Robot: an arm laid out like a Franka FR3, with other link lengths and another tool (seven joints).
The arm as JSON. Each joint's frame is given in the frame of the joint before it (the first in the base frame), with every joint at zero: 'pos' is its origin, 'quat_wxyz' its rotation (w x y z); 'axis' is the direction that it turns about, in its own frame. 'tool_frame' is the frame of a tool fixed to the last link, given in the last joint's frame.
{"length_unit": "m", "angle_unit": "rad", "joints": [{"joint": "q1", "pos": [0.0, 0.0, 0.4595], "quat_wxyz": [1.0, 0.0, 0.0, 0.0], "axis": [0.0, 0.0, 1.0]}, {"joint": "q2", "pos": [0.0, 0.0, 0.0], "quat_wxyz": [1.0, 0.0, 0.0, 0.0], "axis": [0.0, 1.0, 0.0]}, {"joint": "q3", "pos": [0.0, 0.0, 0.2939], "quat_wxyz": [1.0, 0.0, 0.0, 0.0], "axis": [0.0, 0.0, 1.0]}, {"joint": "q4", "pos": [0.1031, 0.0, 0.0], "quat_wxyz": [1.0, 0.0, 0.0, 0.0], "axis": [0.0, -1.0, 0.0]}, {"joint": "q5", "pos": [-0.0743, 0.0, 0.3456], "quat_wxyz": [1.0, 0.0, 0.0, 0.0], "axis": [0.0, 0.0, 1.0]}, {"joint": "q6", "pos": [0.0, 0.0, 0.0], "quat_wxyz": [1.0, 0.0, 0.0, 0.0], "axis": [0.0, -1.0, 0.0]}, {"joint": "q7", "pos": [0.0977, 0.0, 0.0], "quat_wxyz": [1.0, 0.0, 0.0, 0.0], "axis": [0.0, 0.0, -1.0]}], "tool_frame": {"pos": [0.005, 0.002, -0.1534], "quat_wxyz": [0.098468, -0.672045, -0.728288, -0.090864]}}
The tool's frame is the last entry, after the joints.
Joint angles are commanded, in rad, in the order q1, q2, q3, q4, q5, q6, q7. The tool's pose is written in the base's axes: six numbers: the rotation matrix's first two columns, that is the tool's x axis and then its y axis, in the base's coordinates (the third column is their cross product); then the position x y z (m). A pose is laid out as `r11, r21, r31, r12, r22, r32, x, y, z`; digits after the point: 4 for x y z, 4 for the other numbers.
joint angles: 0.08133 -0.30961 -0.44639 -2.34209 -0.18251 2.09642 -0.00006
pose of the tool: 0.1648, 0.9582, 0.2339, 0.9833, -0.1782, 0.0371, 0.4311, -0.1781, 0.5222
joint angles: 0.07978 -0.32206 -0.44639 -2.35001 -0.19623 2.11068 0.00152
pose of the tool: 0.1566, 0.9616, 0.2253, 0.9834, -0.1729, 0.0545, 0.4301, -0.1793, 0.5254
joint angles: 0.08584 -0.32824 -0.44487 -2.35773 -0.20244 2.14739 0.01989
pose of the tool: 0.1542, 0.9631, 0.2204, 0.9800, -0.1775, 0.0898, 0.4345, -0.1767, 0.5288
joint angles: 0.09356 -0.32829 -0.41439 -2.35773 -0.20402 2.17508 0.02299
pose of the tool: 0.1140, 0.9715, 0.2077, 0.9827, -0.1409, 0.1198, 0.4445, -0.1608, 0.5341
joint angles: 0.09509 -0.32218 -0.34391 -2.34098 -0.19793 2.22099 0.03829
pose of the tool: 0.0522, 0.9813, 0.1854, 0.9796, -0.0864, 0.1815, 0.4645, -0.1302, 0.5492
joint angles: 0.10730 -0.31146 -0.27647 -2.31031 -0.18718 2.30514 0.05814
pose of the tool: -0.0219, 0.9862, 0.1644, 0.9573, -0.0267, 0.2878, 0.4905, -0.0939, 0.5737
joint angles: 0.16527 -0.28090 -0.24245 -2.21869 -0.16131 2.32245 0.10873
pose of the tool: -0.0633, 0.9824, 0.1757, 0.9296, -0.0060, 0.3685, 0.5188, -0.0506, 0.6078
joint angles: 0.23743 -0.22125 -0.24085 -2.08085 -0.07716 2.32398 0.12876
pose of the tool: -0.0995, 0.9661, 0.2381, 0.8963, -0.0169, 0.4431, 0.5505, -0.0105, 0.6469
